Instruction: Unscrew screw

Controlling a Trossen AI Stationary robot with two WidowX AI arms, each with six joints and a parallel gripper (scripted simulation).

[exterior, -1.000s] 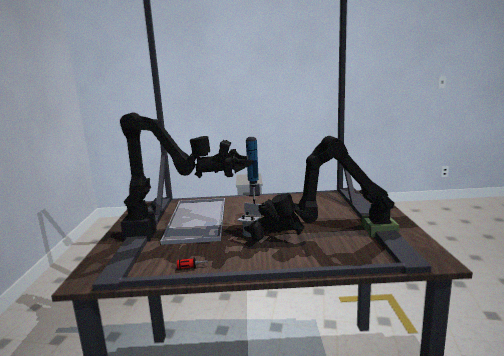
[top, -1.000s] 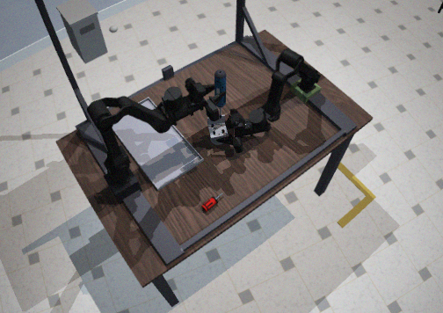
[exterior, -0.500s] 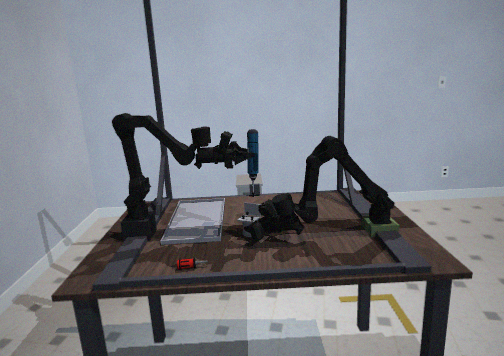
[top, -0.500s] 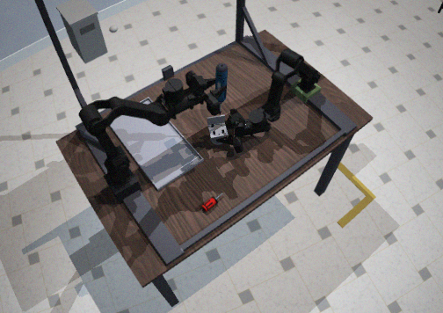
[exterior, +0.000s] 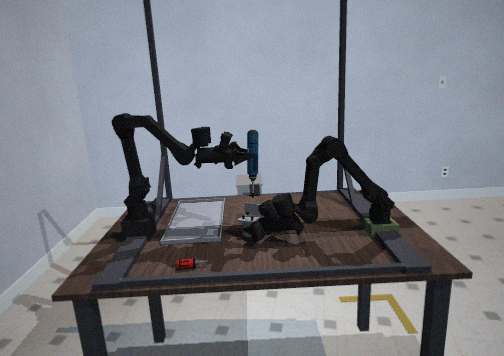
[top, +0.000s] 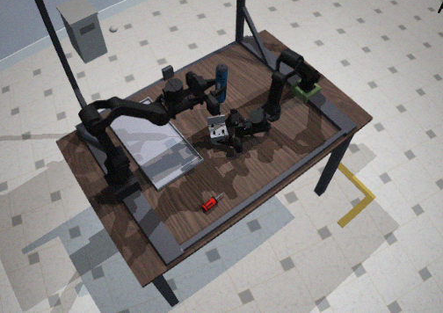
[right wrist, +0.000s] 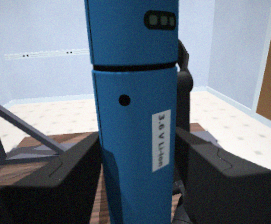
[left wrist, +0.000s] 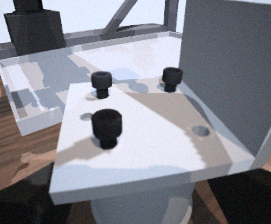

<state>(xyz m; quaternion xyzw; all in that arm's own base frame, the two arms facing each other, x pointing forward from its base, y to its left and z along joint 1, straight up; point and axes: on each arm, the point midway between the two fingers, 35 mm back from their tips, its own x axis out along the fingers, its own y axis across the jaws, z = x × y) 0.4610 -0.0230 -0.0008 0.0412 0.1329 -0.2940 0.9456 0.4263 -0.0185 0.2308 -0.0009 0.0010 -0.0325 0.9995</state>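
Now: the grey cylinder 1 cm behind my left hand, 2 cm to the right of it and 1 cm below it. Round my left hand: dark frame rail (29 cm ahead, 3 cm to the left, 3 cm below); screw (1 cm ahead, 1 cm to the right, 3 cm above); bracket (1 cm behind, 2 cm to the right, 3 cm above).
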